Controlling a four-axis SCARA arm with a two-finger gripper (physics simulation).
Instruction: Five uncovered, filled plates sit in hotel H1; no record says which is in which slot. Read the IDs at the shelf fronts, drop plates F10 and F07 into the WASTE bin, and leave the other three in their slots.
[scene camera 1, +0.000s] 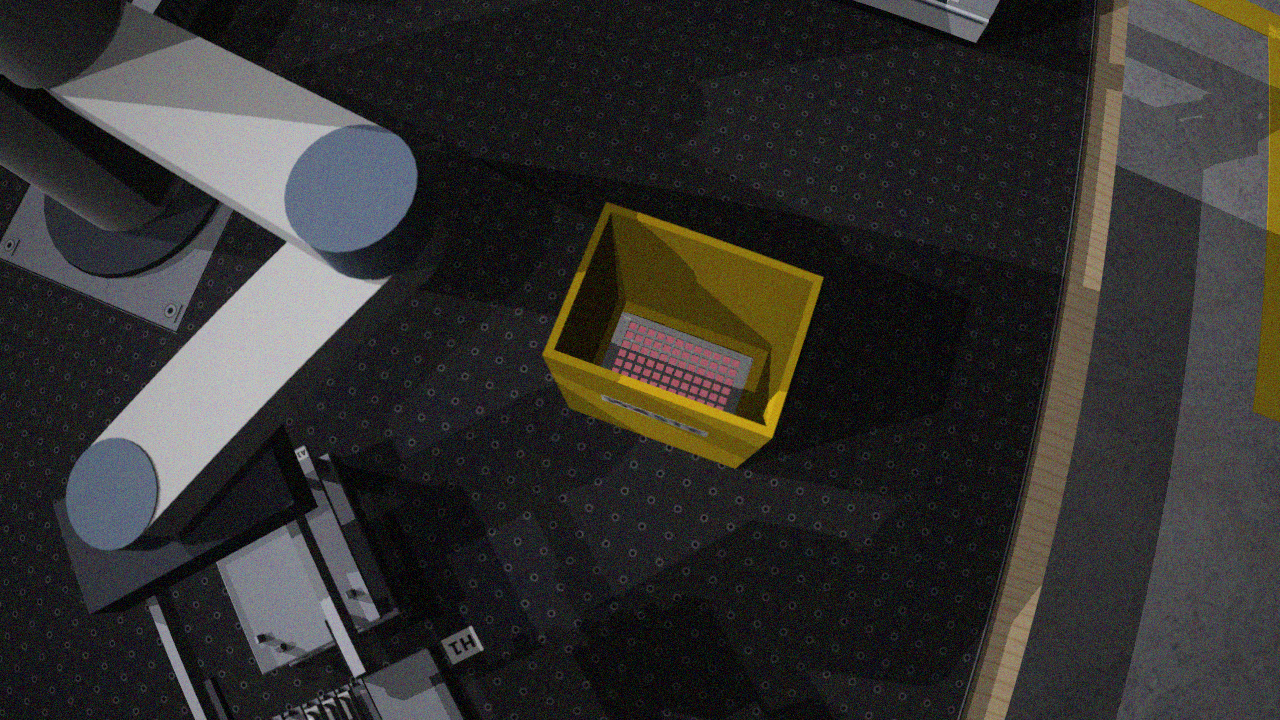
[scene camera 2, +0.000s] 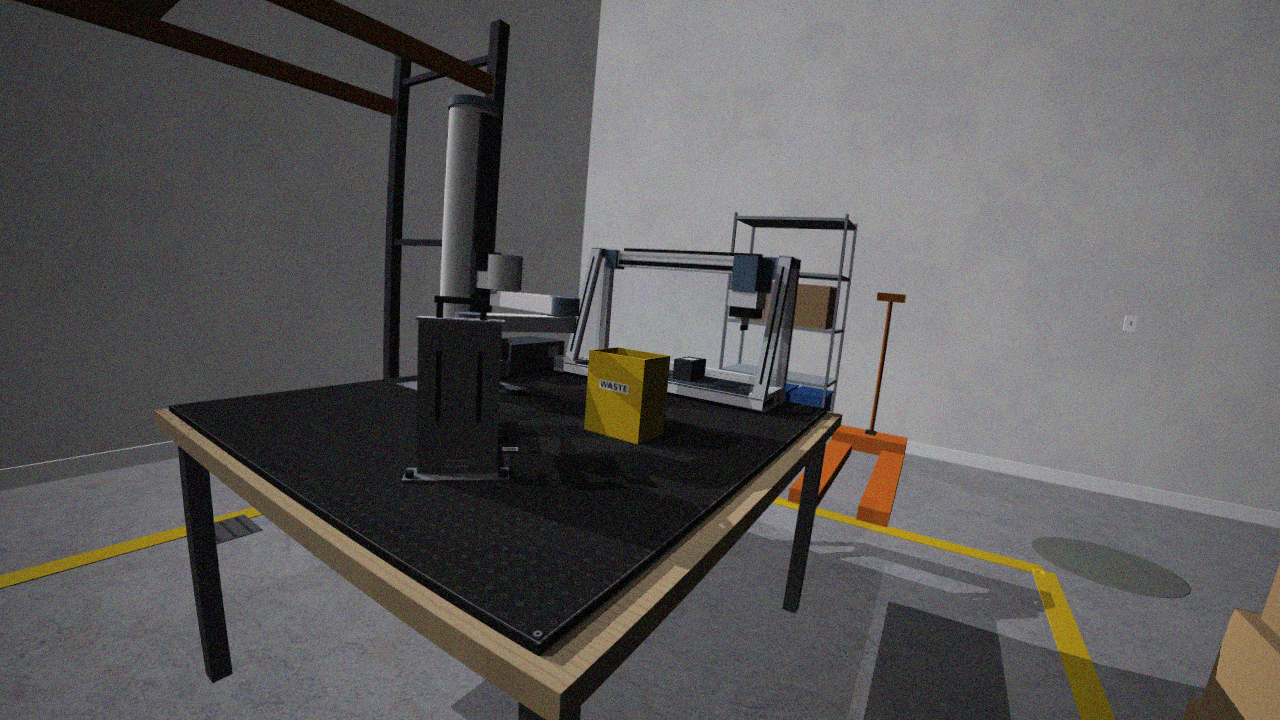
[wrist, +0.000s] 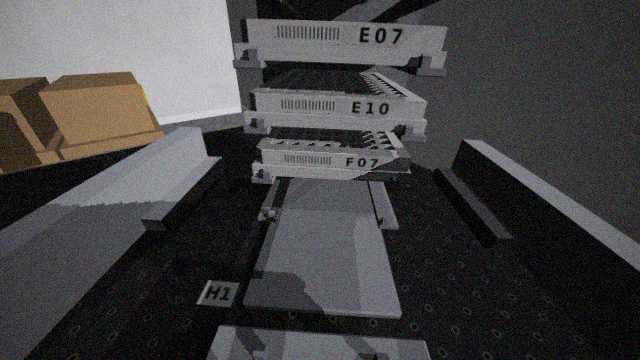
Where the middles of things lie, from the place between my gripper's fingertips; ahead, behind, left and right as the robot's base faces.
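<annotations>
The H1 tag (scene camera 1: 465, 643) is 8 cm ahead of my hand, 6 cm to the left of it and 16 cm below it. The dark box (scene camera 2: 541, 345) is 59 cm behind my hand, 78 cm to the left of it and 10 cm below it. As for the hotel H1 (scene camera 2: 457, 436), my hand is 2 cm above it, 10 cm to the left of it and 11 cm short of it.
</annotations>
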